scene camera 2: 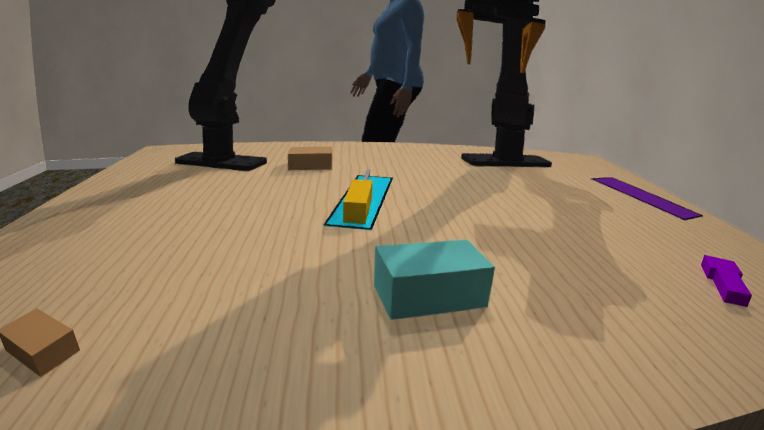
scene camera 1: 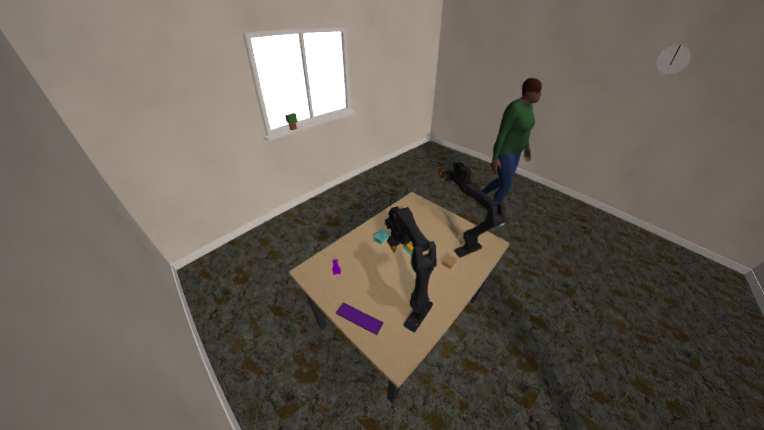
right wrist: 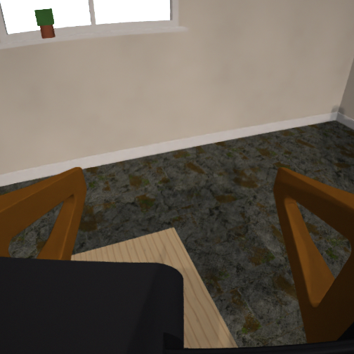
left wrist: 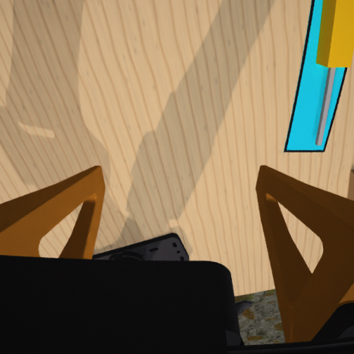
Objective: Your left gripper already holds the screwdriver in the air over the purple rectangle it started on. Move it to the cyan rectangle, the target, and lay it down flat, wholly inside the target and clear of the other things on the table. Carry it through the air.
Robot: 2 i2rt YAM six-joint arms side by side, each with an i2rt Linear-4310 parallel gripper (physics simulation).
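Frame: origin at the left arm's base, x back, y right, z up, level; metres.
Seen in the pictures: left gripper, fingertip midpoint: [scene camera 2: 495, 68] [scene camera 1: 399, 248]; right gripper, fingertip midpoint: [scene camera 1: 444, 168]; left arm's base, origin of the base link: [scene camera 2: 507, 162] [scene camera 1: 418, 314]; right arm's base, origin of the base link: [scene camera 2: 218, 162] [scene camera 1: 468, 249].
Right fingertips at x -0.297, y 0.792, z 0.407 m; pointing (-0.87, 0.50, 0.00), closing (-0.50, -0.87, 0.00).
Note:
Pixels of each thing's middle, then the offset from my right fingertips to it. "pt": a spot on its surface instead.
- screwdriver, body centre: [scene camera 2: 362, 189] dx +0.082, dy -0.439, dz -0.393 m
- cyan rectangle, surface spot: [scene camera 2: 381, 184] pt dx +0.145, dy -0.481, dz -0.406 m
- purple rectangle, surface spot: [scene camera 2: 649, 198] [scene camera 1: 356, 316] pt dx +0.041, dy -0.990, dz -0.406 m
- teal block, body centre: [scene camera 2: 432, 276] [scene camera 1: 381, 236] dx -0.196, dy -0.450, dz -0.387 m
- purple T-shaped piece, body centre: [scene camera 2: 726, 279] [scene camera 1: 336, 266] dx -0.272, dy -0.815, dz -0.400 m
The screwdriver [scene camera 2: 358, 201] [left wrist: 337, 35], with its yellow handle and thin grey shaft, lies flat on the cyan rectangle [scene camera 2: 381, 184] [left wrist: 301, 131]. In the left wrist view the shaft tip is inside the black outline; the handle's far end is cut off there. In scene camera 2 the handle is within the outline. The purple rectangle [scene camera 1: 359, 318] [scene camera 2: 649, 198] has no object on it. My left gripper [scene camera 2: 495, 67] [left wrist: 180, 176] is open and empty, high above the table, to the right of the screwdriver in scene camera 2. My right gripper [right wrist: 179, 177] is open and empty, raised away from it.
A teal block [scene camera 1: 381, 236] [scene camera 2: 435, 277] stands nearest the cyan rectangle's front in scene camera 2. One brown block [scene camera 1: 449, 261] [scene camera 2: 310, 158] is behind it, another brown block [scene camera 2: 40, 341] at front left. A purple T-shaped piece [scene camera 1: 336, 267] [scene camera 2: 728, 282] lies at the right in scene camera 2.

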